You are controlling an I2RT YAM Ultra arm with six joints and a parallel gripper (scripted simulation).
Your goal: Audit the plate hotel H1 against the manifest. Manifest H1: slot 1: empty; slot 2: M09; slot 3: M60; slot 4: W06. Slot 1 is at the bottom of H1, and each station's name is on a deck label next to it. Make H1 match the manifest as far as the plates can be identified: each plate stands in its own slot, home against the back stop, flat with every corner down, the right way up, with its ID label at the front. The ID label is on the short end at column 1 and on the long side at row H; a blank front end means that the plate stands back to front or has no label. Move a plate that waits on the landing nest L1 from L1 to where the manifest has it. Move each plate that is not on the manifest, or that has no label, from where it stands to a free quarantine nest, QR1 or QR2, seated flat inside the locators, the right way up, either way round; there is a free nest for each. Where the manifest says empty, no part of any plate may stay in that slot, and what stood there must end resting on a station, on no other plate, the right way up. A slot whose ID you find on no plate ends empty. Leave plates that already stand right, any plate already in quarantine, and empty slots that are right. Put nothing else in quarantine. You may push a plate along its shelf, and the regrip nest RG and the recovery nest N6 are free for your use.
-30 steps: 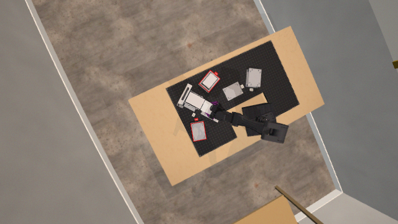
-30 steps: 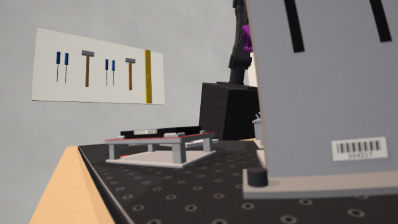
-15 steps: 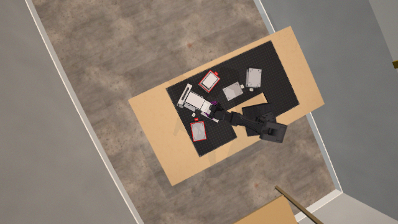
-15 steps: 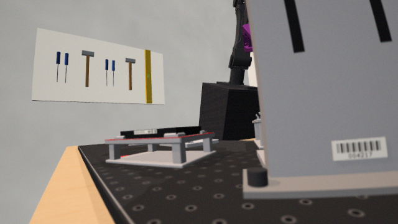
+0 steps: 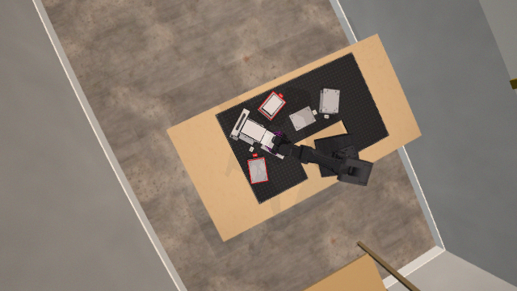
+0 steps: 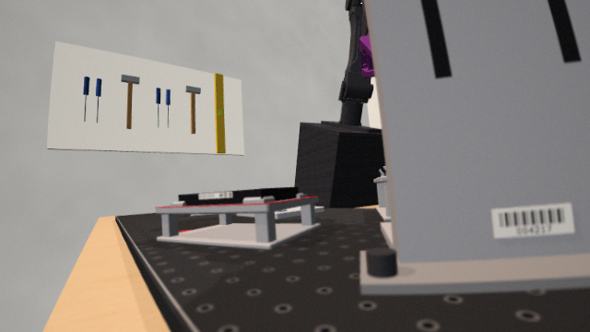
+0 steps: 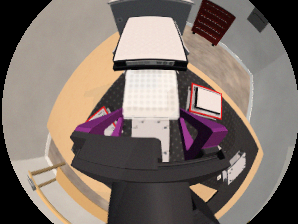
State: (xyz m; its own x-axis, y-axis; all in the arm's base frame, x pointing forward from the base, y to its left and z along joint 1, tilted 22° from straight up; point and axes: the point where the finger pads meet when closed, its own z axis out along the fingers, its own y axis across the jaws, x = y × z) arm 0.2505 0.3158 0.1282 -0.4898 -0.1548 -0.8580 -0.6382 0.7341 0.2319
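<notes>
My gripper is now 4 cm short of the white well plate and 4 cm to the right of it. The rest, counted from my hand: plate hotel H1: 15 cm ahead, 12 cm to the left, 6 cm below; red-rimmed nest: 17 cm behind, 13 cm to the left, 18 cm below; black-sided plate: 21 cm ahead, 13 cm to the right, 16 cm below.
</notes>
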